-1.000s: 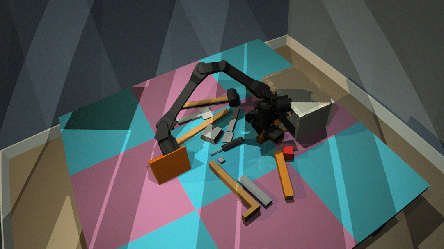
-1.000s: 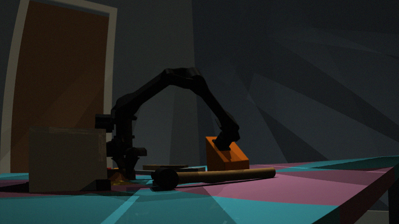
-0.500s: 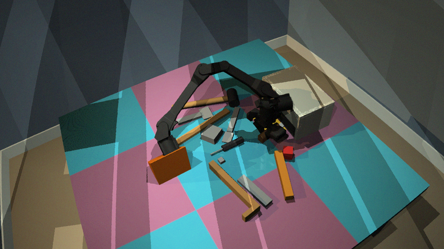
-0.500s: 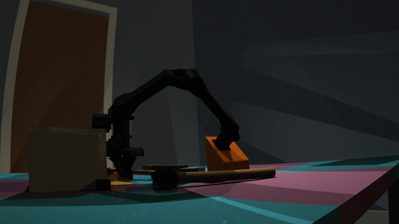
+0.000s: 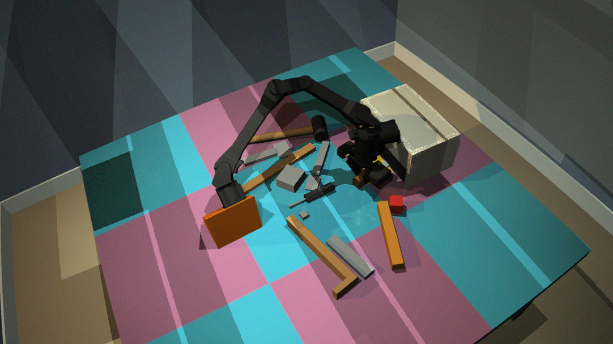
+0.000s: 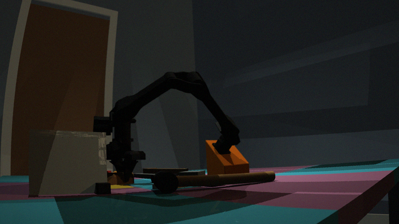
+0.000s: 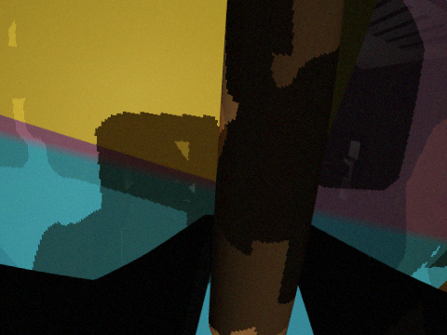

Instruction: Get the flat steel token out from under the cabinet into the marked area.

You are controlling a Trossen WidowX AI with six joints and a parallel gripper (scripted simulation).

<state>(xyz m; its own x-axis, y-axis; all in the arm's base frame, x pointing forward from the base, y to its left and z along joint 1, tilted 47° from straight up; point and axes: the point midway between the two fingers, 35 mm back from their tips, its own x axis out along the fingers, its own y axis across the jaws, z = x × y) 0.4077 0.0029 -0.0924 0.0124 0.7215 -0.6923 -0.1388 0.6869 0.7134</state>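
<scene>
My gripper tip is 230 mm past the small grey cube and 10 mm to the left of it. The rest, counted from my gripper tip: orange bar: 60 mm behind, 220 mm to the right, 10 mm above; screwdriver: 180 mm behind, 40 mm to the left; red cube: 20 mm ahead, 140 mm to the right, 10 mm above.
</scene>
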